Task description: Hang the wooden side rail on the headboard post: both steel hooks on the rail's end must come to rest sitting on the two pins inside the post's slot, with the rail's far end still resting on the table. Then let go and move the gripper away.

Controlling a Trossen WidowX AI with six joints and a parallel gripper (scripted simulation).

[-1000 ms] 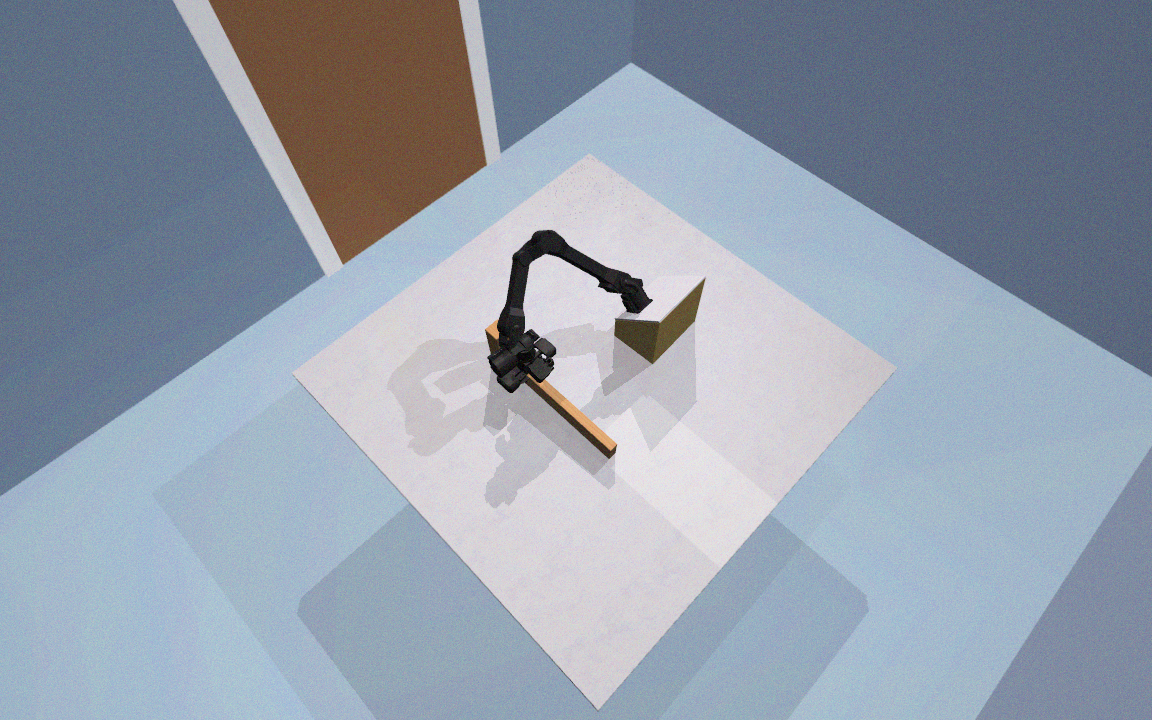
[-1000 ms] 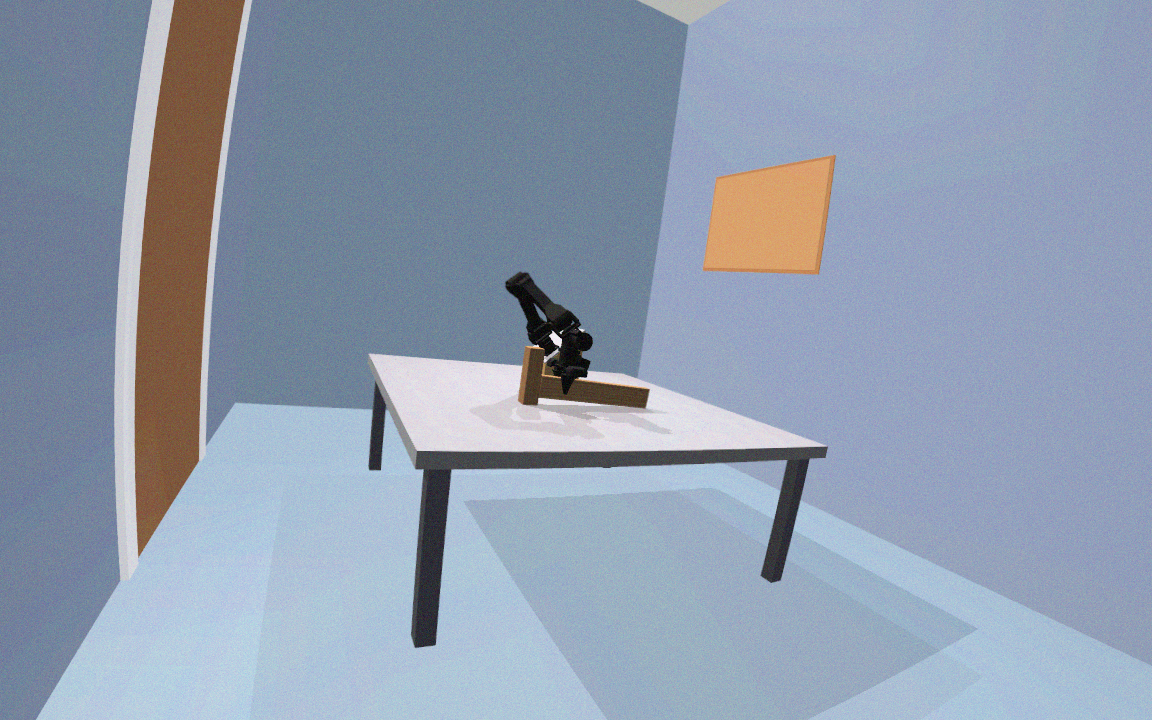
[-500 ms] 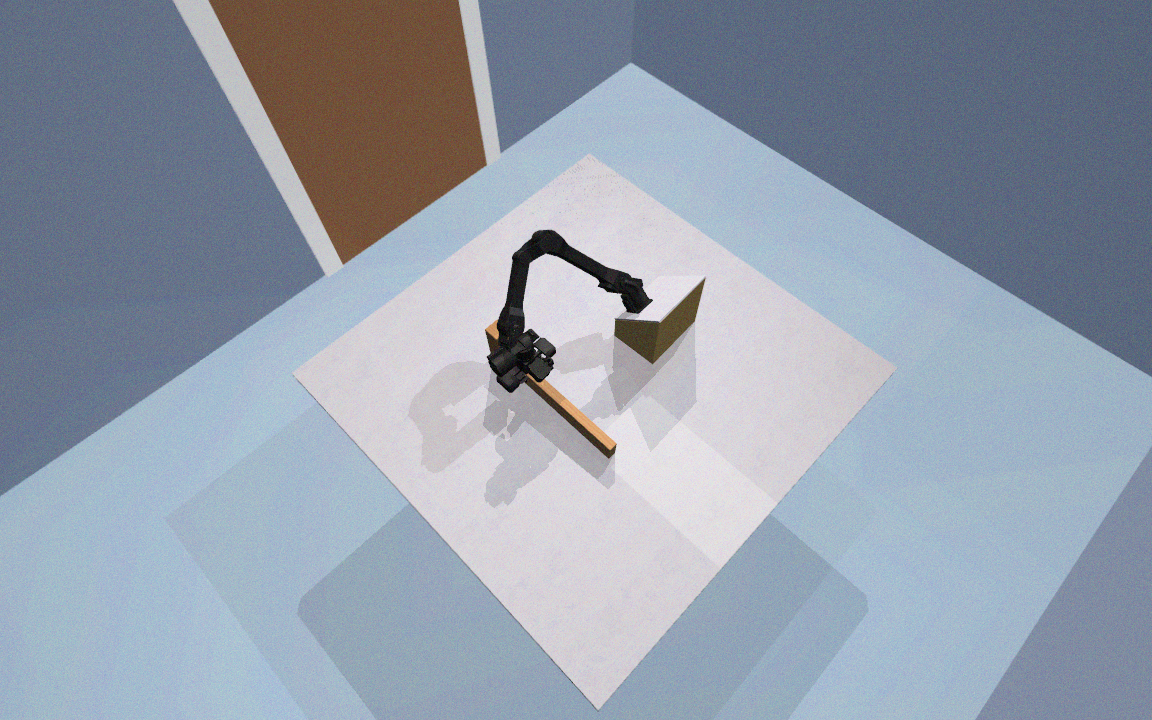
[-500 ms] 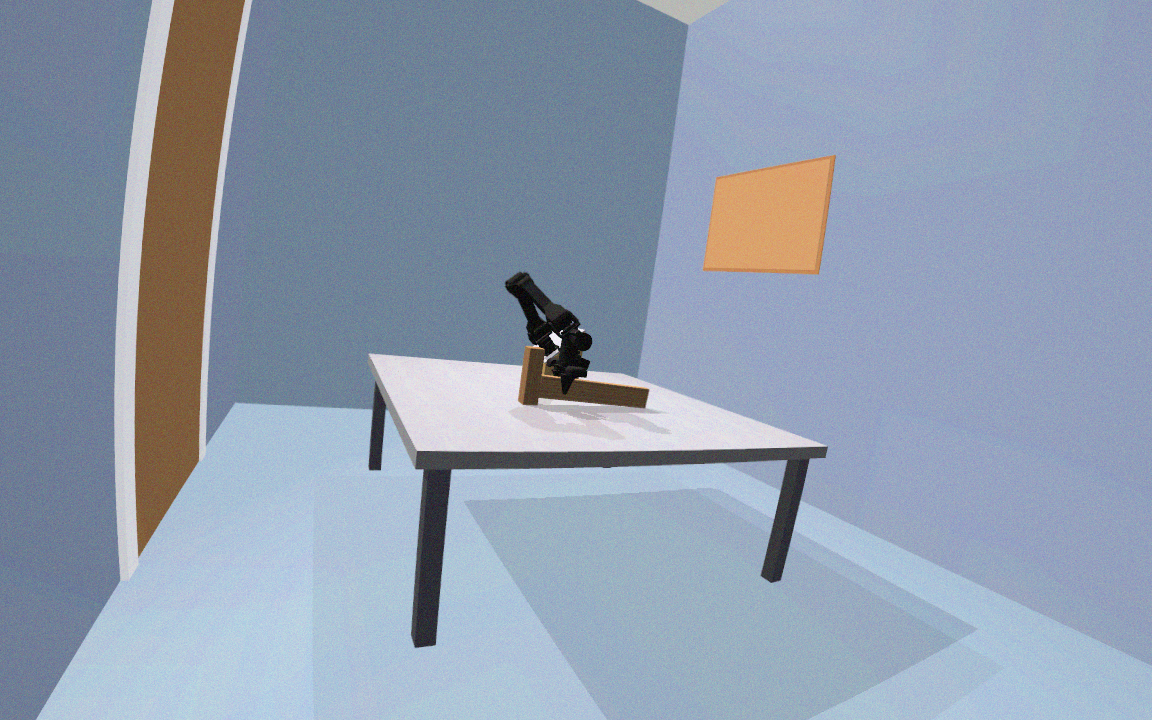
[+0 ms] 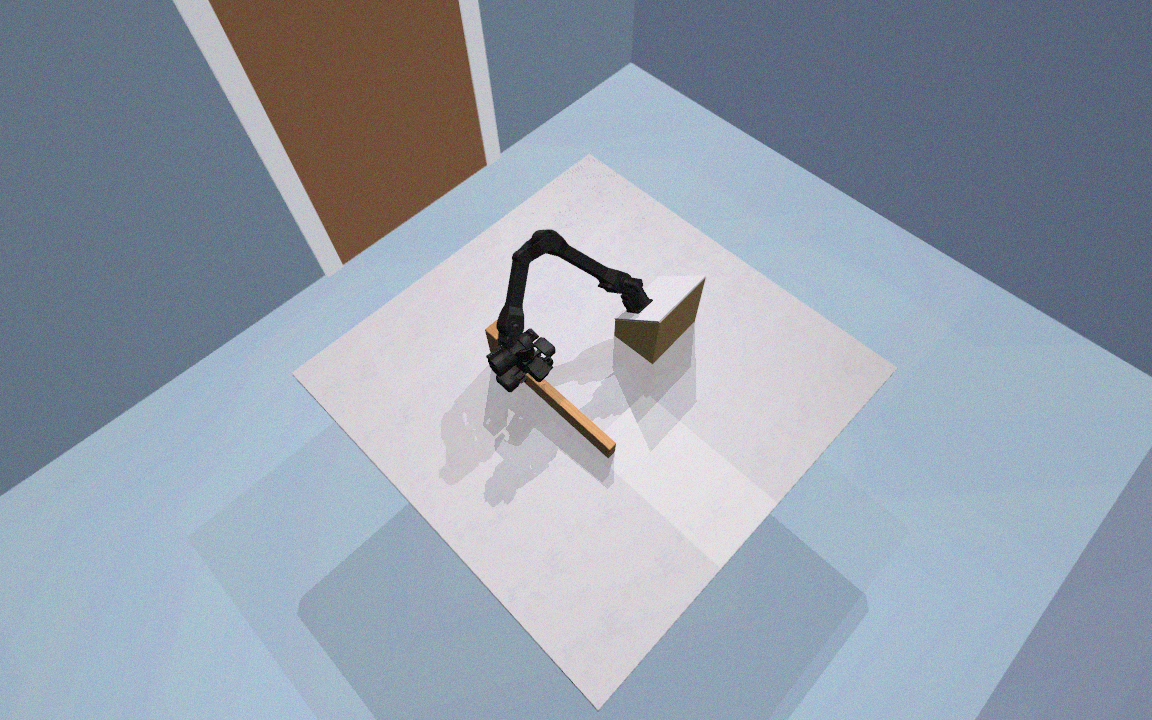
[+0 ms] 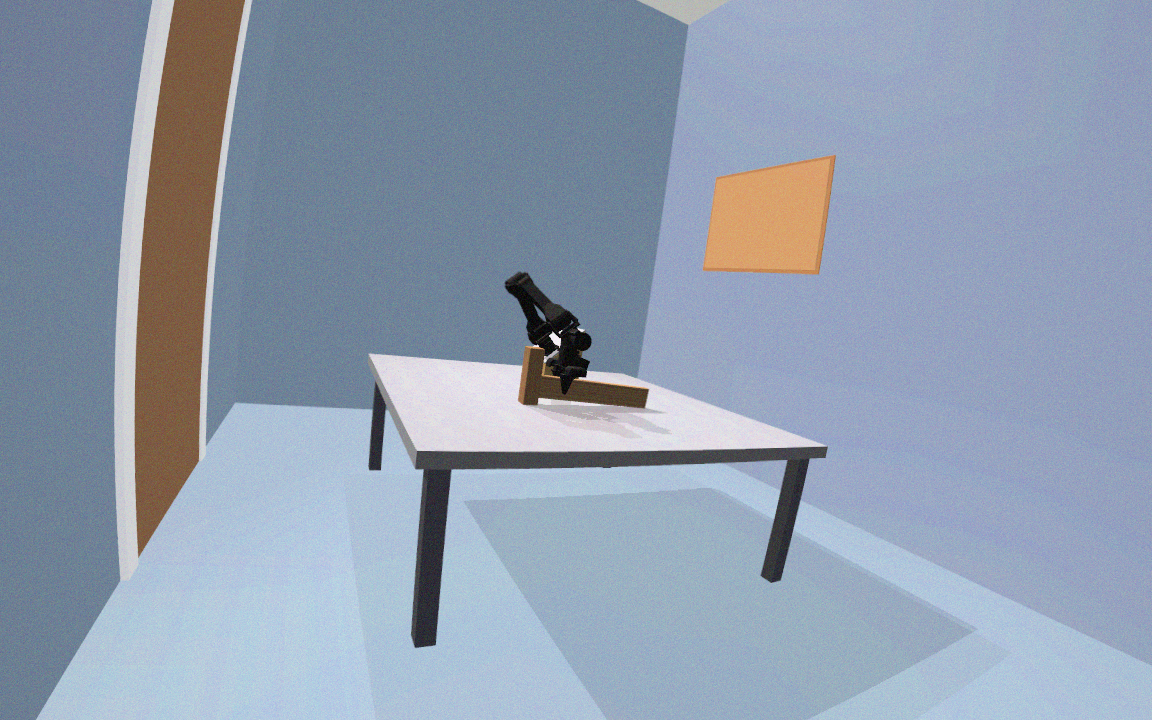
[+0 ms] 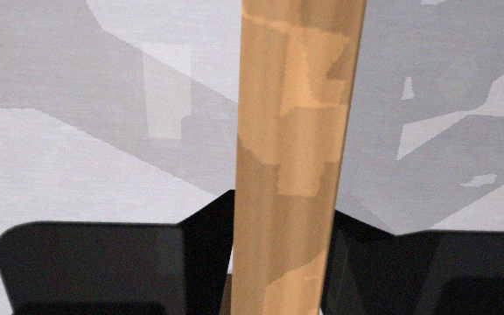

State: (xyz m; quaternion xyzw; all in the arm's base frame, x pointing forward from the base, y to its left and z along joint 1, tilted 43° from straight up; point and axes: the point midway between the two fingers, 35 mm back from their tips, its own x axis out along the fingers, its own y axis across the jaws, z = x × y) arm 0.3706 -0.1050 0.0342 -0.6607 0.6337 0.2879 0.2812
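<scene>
Now: the headboard post 110 mm to the right of my gripper tip and 40 mm above it.
</scene>
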